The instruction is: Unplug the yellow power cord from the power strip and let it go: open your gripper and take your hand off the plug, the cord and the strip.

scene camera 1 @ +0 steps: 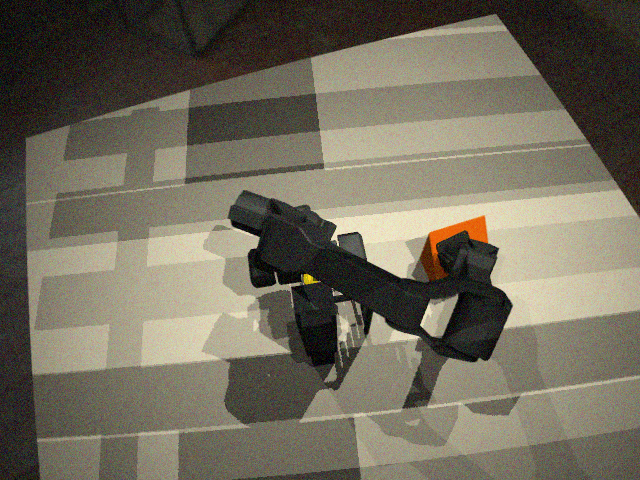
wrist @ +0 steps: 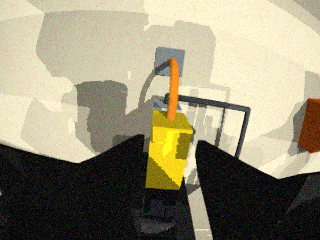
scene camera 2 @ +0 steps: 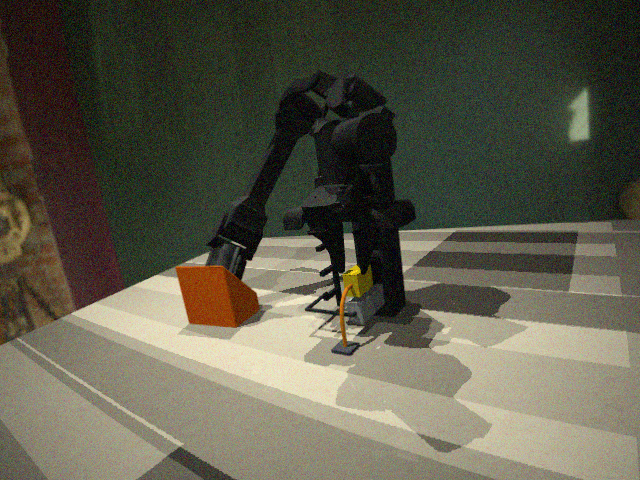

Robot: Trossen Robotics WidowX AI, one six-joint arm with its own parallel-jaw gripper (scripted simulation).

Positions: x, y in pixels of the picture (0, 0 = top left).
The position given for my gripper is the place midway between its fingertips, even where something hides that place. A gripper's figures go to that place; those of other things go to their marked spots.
My gripper (wrist: 170, 144) is 10 cm from the lens. A yellow plug (wrist: 169, 143): 10 cm from the lens.
